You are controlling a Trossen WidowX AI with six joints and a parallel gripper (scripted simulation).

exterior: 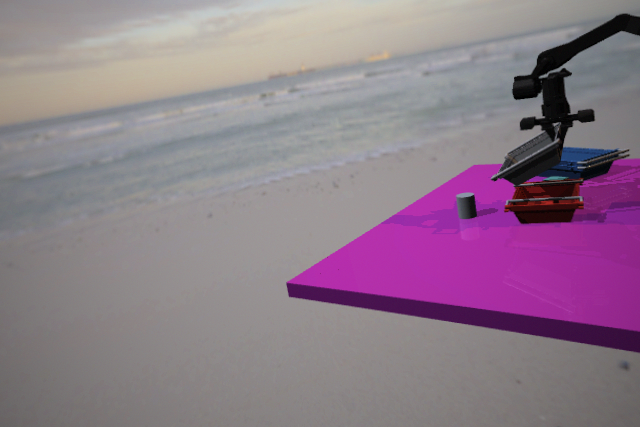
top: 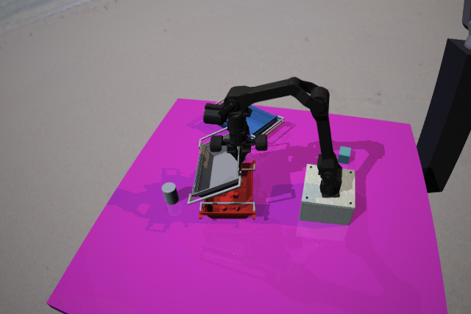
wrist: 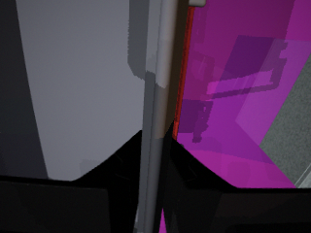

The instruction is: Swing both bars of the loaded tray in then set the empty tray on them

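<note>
My gripper tip is now 8 cm short of the grey tray. Round my gripper tip: grey cylinder (27 cm ahead, 2 cm to the left, 15 cm below).
</note>
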